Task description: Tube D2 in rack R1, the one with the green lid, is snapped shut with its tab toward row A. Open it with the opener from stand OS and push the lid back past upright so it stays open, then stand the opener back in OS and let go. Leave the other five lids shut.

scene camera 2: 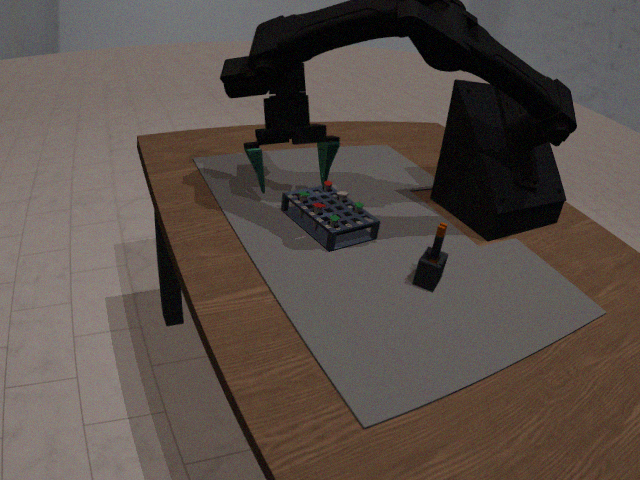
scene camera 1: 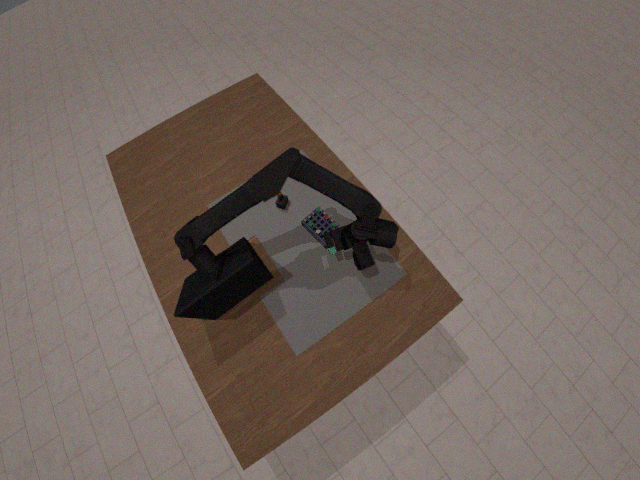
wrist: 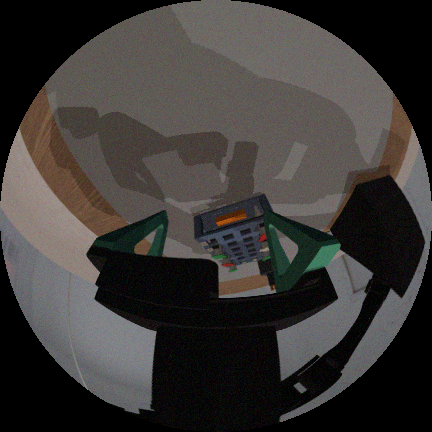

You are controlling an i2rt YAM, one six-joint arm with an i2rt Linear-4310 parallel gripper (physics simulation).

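Frame: origin at the arm's base, x right, y ahead, z up, level; metres.
Where they show: gripper, fingertip midpoint: (scene camera 2: 293, 189) (wrist: 215, 215); arm's base, origin of the base link: (scene camera 2: 516, 136) (scene camera 1: 213, 271) (wrist: 391, 248).
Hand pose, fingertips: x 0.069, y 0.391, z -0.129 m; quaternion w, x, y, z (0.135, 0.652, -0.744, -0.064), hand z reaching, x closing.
Each offset is from my fingertips to the top centre of the thing. "spot": to the spot under its first point. Level surfaces: height alone.
Rack R1 {dz +0.019, dx -0.073, dy -0.028 m} (scene camera 1: 310, 230) (scene camera 2: 330, 241) (wrist: 199, 231) is blue-grey and holds tubes with green, red and white lids. In scene camera 2, three lids are green: one far left (scene camera 2: 303, 194), one at right (scene camera 2: 359, 206), one near the front {spot: dz +0.018, dx -0.133, dy -0.010 m} (scene camera 2: 334, 219). I cannot tell which is D2; the lids look flat. The dark opener {dz +0.062, dx -0.241, dy -0.105 m} (scene camera 1: 279, 195) (scene camera 2: 438, 240) with an orange top stands upright in the black stand OS {dz +0.017, dx -0.241, dy -0.105 m} (scene camera 1: 281, 203) (scene camera 2: 430, 271). My gripper (scene camera 2: 293, 188) (wrist: 215, 215) is open and empty, its green fingers pointing down by the rack's far end, away from the stand.
A grey mat {dz -0.023 m} (scene camera 1: 305, 330) (scene camera 2: 372, 361) lies under the rack and the stand on the wooden table {dz -0.026 m} (scene camera 1: 170, 144) (scene camera 2: 242, 320). The black arm base (scene camera 1: 227, 284) (scene camera 2: 491, 196) stands beside the mat. The arm arches high over the mat.
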